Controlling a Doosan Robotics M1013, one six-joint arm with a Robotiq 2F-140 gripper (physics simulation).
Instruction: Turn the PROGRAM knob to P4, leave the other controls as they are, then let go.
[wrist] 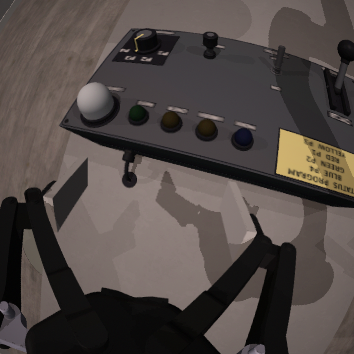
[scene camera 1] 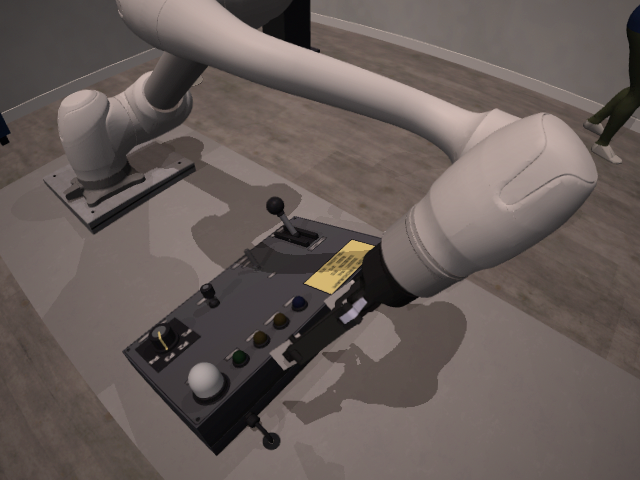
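Seen in the pictures: gripper, fingertip midpoint: (wrist: 154,183) (scene camera 1: 306,331); arm's base at its link origin: (scene camera 1: 107,181).
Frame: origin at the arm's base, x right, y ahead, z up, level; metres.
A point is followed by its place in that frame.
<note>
The PROGRAM knob (scene camera 1: 162,336) {x 0.150, y 0.646, z 0.089 m} (wrist: 146,41) {x 0.135, y 0.645, z 0.083 m} is a black dial with a yellow pointer line on a dark label plate (scene camera 1: 157,363) {x 0.185, y 0.669, z 0.064 m} (wrist: 171,45) {x 0.102, y 0.623, z 0.050 m} at one end of the grey control panel (scene camera 1: 232,304) {x 0.007, y 0.661, z 0.064 m} (wrist: 200,80) {x 0.021, y 0.696, z 0.076 m}. The pointer appears to face the P3 label, beside P4 (scene camera 1: 154,360) {x 0.185, y 0.658, z 0.060 m} (wrist: 124,50) {x 0.184, y 0.658, z 0.060 m}. My gripper (scene camera 1: 311,326) {x 0.001, y 0.863, z 0.194 m} (wrist: 154,183) {x 0.001, y 0.863, z 0.194 m} is open, fingers wide apart, with nothing between them. It hangs off the panel's long side by the lamp row, well apart from the knob. The fingers partly overlap the panel edge in the scene view.
The panel carries a white dome (scene camera 1: 205,380) {x 0.149, y 0.800, z 0.151 m} (wrist: 95,101) {x 0.128, y 0.793, z 0.147 m}, several coloured lamps, a small black knob (scene camera 1: 207,290) {x 0.033, y 0.624, z 0.097 m} (wrist: 210,40) {x 0.025, y 0.626, z 0.094 m}, a toggle lever (wrist: 280,59) {x -0.092, y 0.608, z 0.076 m}, a ball-topped lever (scene camera 1: 275,205) {x -0.197, y 0.559, z 0.125 m} (wrist: 346,50) {x -0.198, y 0.562, z 0.123 m} and a yellow card (scene camera 1: 338,268) {x -0.177, y 0.765, z 0.106 m} (wrist: 315,162) {x -0.172, y 0.768, z 0.107 m}. A black fitting (scene camera 1: 270,440) {x 0.114, y 0.883, z -0.020 m} (wrist: 129,179) {x 0.109, y 0.881, z -0.028 m} sticks out from its side.
</note>
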